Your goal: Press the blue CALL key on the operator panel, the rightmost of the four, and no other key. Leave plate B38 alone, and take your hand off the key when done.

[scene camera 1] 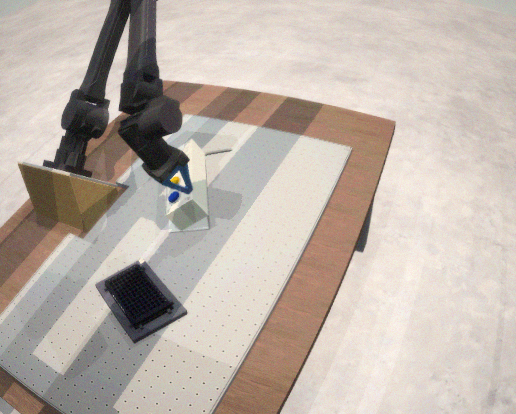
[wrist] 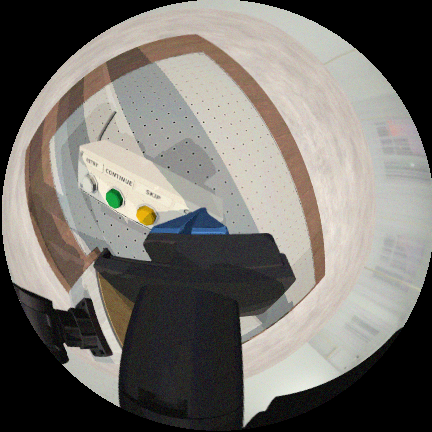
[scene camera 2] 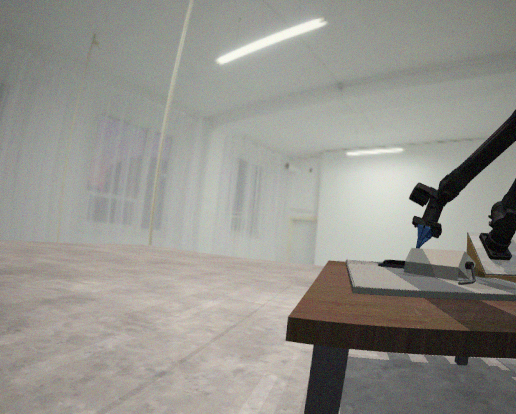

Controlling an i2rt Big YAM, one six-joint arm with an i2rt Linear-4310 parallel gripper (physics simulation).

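Seen in the pictures: gripper, fingertip midpoint: [scene camera 1: 190, 191] [wrist: 202, 212] [scene camera 2: 417, 248]; arm's base, origin of the base link: [scene camera 1: 66, 172] [wrist: 92, 328] [scene camera 2: 494, 247].
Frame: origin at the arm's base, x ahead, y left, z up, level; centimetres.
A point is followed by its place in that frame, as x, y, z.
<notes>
The cream operator panel [scene camera 1: 199, 167] @(28.6, 15.1, -4.1) [scene camera 2: 450, 258] @(26.4, 19.2, -4.0) [wrist: 137, 167] @(28.8, 13.5, -3.0) stands on the perforated board. Its blue CALL key [scene camera 1: 174, 196] @(28.9, 3.2, -2.8) is at the near end in scene view 1; my fingers hide it in the wrist view. The yellow SKIP key [scene camera 1: 175, 179] @(26.4, 8.2, -2.7) [wrist: 146, 215] @(26.4, 8.0, -2.8), green CONTINUE key [wrist: 114, 198] @(24.2, 12.2, -2.8) and pale RETRY key [wrist: 90, 183] @(22.1, 16.4, -2.8) follow in a row. My gripper [scene camera 1: 189, 191] @(32.1, 4.4, -1.8) [scene camera 2: 419, 246] @(32.1, 4.4, -1.8) [wrist: 202, 212] @(32.1, 4.4, -1.8) is shut and empty, its blue tips close over the panel beside the CALL key; contact cannot be told. The dark gridded plate [scene camera 1: 140, 295] @(32.1, -19.0, -7.6) lies apart from the panel.
The perforated board [scene camera 1: 270, 225] @(47.0, 8.7, -10.0) [scene camera 2: 370, 281] @(52.5, 32.8, -10.0) [wrist: 225, 95] @(50.9, 21.8, -10.0) lies on the wooden table [scene camera 1: 320, 240] @(57.6, 8.9, -11.3) [scene camera 2: 350, 317] @(59.9, 62.6, -11.2). A tan upright panel [scene camera 1: 65, 200] @(3.7, -6.1, -2.8) [wrist: 111, 300] @(8.2, 1.1, -4.7) stands by the arm's base. A dark cable [scene camera 1: 219, 151] @(26.6, 29.2, -9.4) [wrist: 107, 125] lies behind the operator panel.
</notes>
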